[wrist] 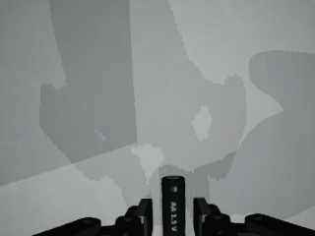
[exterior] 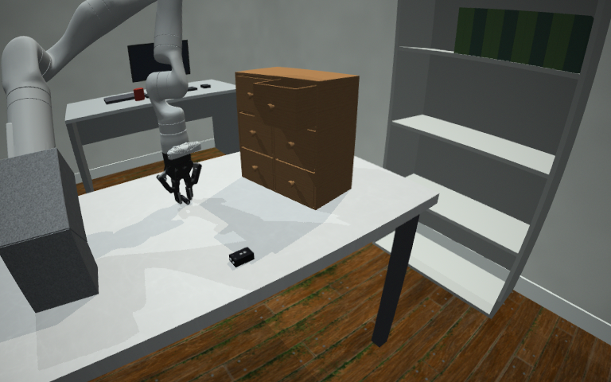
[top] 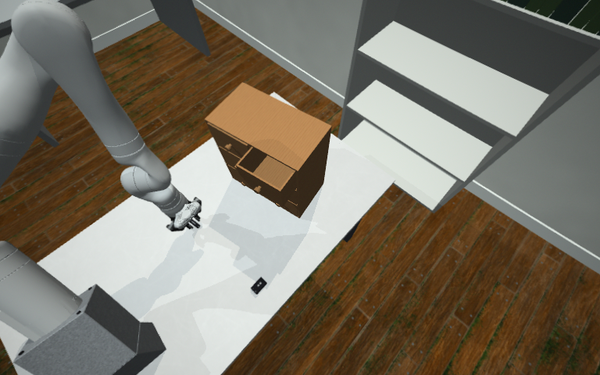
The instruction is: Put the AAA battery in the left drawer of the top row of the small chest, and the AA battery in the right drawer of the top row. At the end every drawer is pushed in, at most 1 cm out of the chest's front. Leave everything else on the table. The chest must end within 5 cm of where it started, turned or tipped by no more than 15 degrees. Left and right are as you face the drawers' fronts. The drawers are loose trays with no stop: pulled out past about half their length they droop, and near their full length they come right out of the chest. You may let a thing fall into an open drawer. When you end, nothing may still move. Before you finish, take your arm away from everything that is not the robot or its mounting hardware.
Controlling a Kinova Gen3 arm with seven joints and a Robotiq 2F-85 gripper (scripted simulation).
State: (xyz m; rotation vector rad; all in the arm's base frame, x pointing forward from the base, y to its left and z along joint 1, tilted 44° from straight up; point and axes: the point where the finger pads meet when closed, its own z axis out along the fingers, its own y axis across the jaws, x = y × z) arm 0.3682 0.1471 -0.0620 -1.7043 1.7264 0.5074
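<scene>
My hand is 10 mm above the black AA battery. From my hand the other things lie so: blue AAA battery: 290 mm ahead, 70 mm to the right, 210 mm above; black box: 20 mm behind, 320 mm to the right, 10 mm below.
</scene>
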